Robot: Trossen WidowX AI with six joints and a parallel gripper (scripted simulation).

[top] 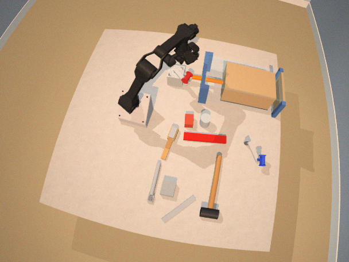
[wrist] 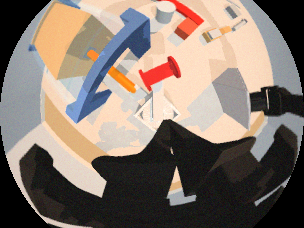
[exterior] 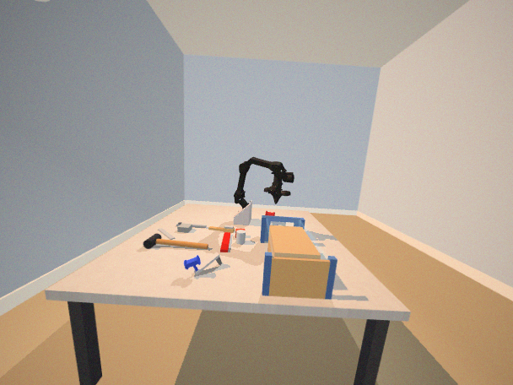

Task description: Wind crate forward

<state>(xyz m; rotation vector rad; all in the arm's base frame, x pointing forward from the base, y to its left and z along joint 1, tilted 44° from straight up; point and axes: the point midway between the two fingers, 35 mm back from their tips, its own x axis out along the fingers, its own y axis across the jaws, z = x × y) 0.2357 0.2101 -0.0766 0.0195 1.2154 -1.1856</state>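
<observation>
The red knob lies 80 mm below my gripper tip, 40 mm to the right of it and 40 mm ahead of it. Round my gripper tip: winch 180 mm below, 50 mm behind, 30 mm to the left; blue frame 130 mm ahead, 110 mm below, 30 mm to the left; brush 360 mm to the right, 190 mm below, 10 mm behind.
</observation>
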